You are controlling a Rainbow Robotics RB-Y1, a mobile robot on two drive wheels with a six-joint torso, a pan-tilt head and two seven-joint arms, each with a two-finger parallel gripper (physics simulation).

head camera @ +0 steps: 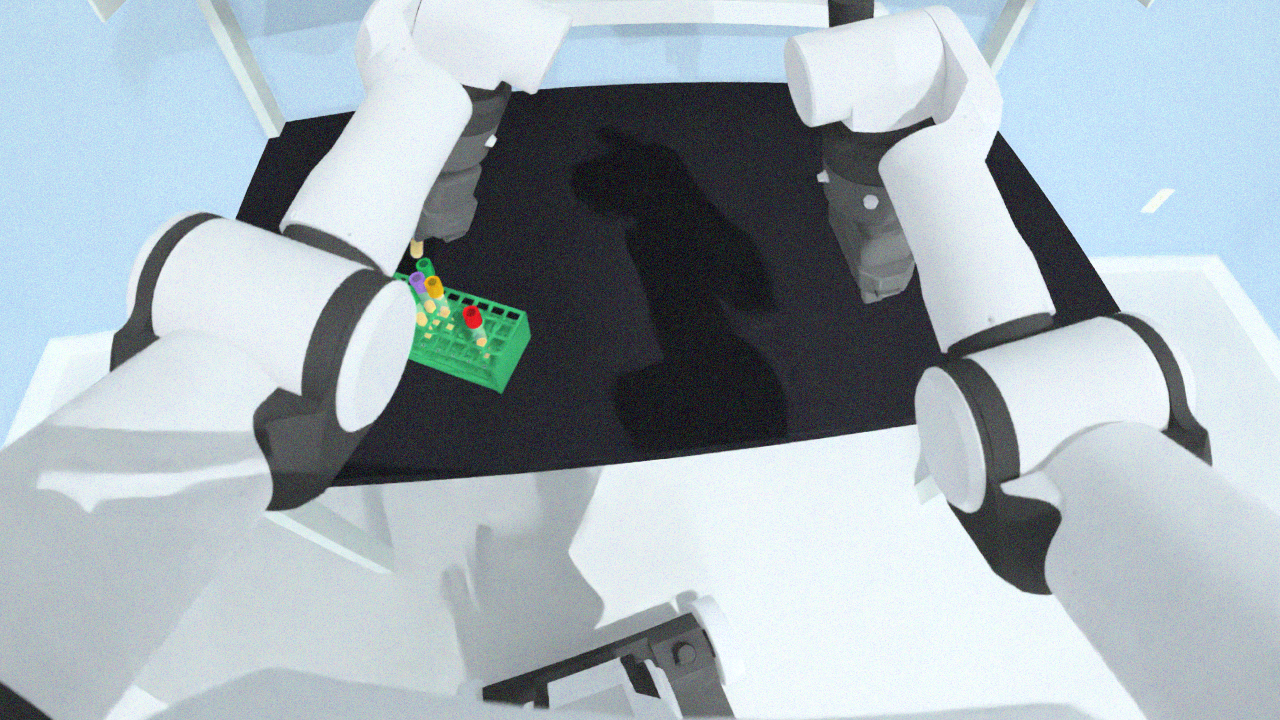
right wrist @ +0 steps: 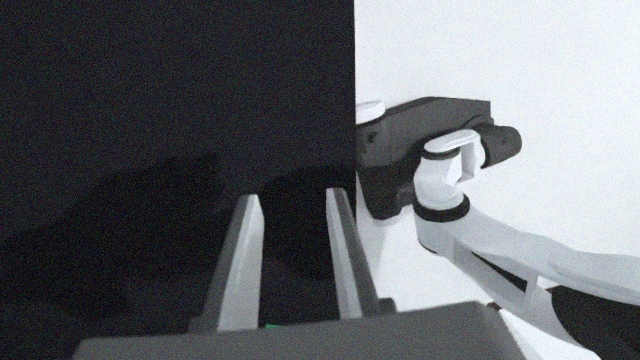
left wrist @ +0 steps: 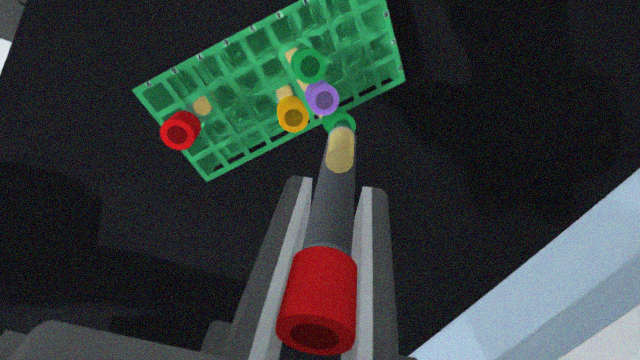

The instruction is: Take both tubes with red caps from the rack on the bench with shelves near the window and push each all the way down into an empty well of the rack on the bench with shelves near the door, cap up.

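Frame: origin at the robot's base, x ahead, y left, z up, level; metres.
Where they show: left gripper, fingertip midpoint: (head camera: 416, 228) (left wrist: 334, 198); right gripper, fingertip midpoint: (head camera: 865, 284) (right wrist: 293, 204).
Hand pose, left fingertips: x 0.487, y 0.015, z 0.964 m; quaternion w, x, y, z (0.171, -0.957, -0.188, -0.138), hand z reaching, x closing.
Each offset is from my left fingertips to the top centre of the thing. "pt": to the spot under its first point. Level surfaces: height alone.
My left gripper (left wrist: 334, 198) is shut on a red-capped tube @(0.001 m left, 0.001 m ahead, 0.052 m up) (left wrist: 320, 295) (head camera: 417, 248), cap toward the wrist camera. The tube's pale lower end is over the edge of the green rack @(pt 0.062 m right, 0.080 m back, 0.190 m down) (head camera: 514, 362) (left wrist: 208, 176), in front of a green cap in the left wrist view. In the head camera my arm hides the rack's left part. Another red-capped tube @(0.031 m right, 0.065 m back, 0.081 m down) (head camera: 472, 316) (left wrist: 180, 131) stands in the rack near one end, cap up. My right gripper (right wrist: 293, 204) is open and empty, above the dark bench top, away from the rack.
The rack also holds an orange-capped tube @(0.005 m left, 0.007 m back, 0.081 m down) (head camera: 434, 286) (left wrist: 292, 115), a purple-capped tube @(0.021 m left, 0.007 m ahead, 0.081 m down) (head camera: 417, 282) (left wrist: 322, 98) and green-capped tubes (head camera: 424, 265) (left wrist: 307, 65). The rack stands on the dark bench top @(0.201 m down) (head camera: 554, 402). A pale shelf post (head camera: 241, 67) rises at the back left.
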